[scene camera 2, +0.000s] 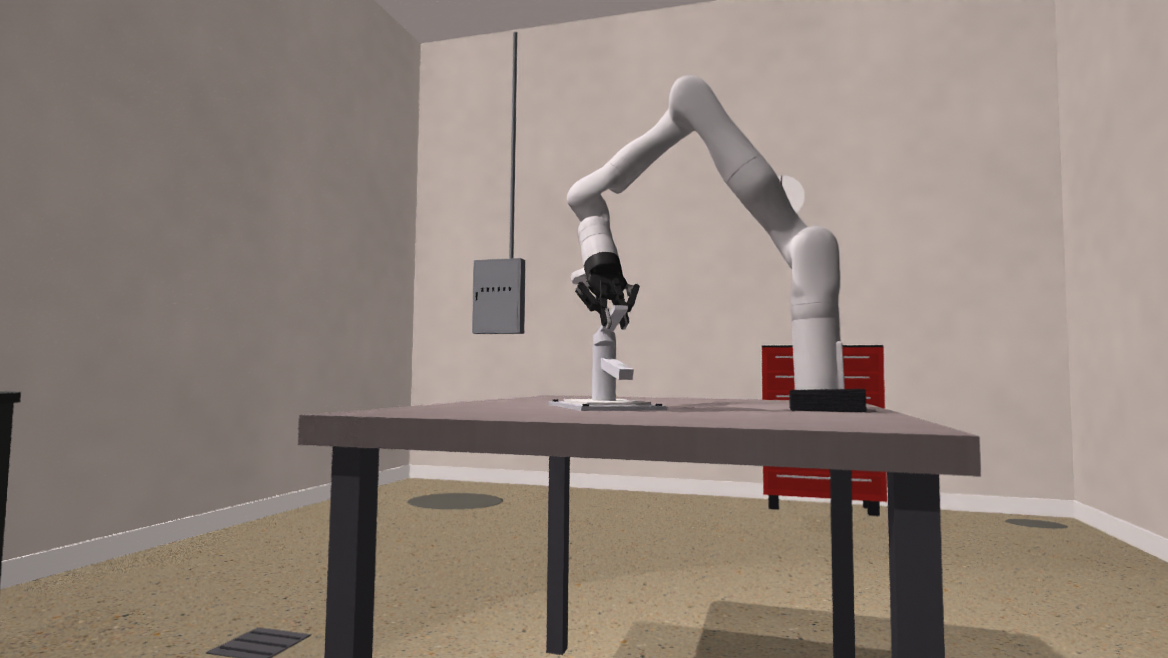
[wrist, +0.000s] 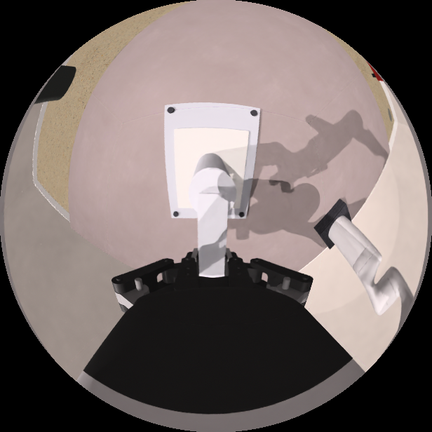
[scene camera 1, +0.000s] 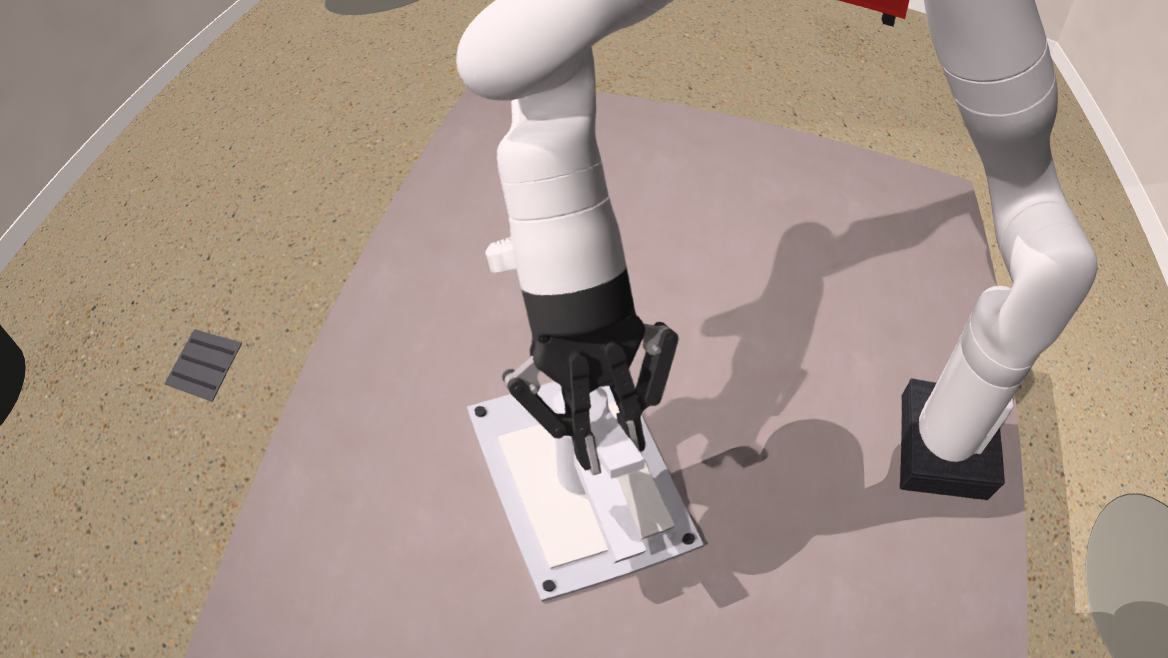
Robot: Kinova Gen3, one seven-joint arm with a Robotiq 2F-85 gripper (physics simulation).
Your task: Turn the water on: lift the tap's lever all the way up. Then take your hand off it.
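Where they show: gripper, fingertip midpoint: (scene camera 2: 616,327) (scene camera 1: 613,463); arm's base, link origin: (scene camera 2: 818,390) (scene camera 1: 950,428).
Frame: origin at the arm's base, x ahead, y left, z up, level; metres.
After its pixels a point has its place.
Observation:
The white tap (scene camera 1: 565,470) @(y 0.131, x 0.429, z 0.019 m) (scene camera 2: 603,371) @(y 0.133, x 0.415, z 0.033 m) (wrist: 212,162) stands upright on its base plate (scene camera 1: 523,539) @(y 0.193, x 0.458, z -0.031 m) (wrist: 169,150). Its spout (scene camera 1: 608,523) @(y 0.190, x 0.377, z 0.044 m) (scene camera 2: 618,370) @(y 0.218, x 0.366, z 0.034 m) sticks out below the lever. The lever (scene camera 1: 622,462) @(y 0.186, x 0.372, z 0.157 m) (scene camera 2: 618,313) @(y 0.179, x 0.375, z 0.144 m) (wrist: 212,235) is tilted steeply upward from the top of the tap, with its free end raised. My gripper (scene camera 1: 614,457) @(y 0.168, x 0.381, z 0.119 m) (scene camera 2: 616,321) @(y 0.168, x 0.381, z 0.119 m) (wrist: 211,255) is shut on the lever, one finger on each side of it, and is tilted along with it. The exact contact of the fingertips is partly hidden in the wrist view.
The base plate lies on the table (scene camera 1: 367,490) @(y 0.182, x 0.636, z -0.040 m) (scene camera 2: 490,433) @(y 0.563, x 0.472, z -0.057 m). The arm's black base (scene camera 1: 948,482) @(y 0.068, x 0.000, z -0.009 m) (scene camera 2: 827,400) @(y 0.068, x -0.010, z -0.018 m) stands on the table to the right of the tap. A red drawer cabinet (scene camera 2: 823,483) stands behind the table, and a grey box (scene camera 2: 498,298) hangs on the wall.

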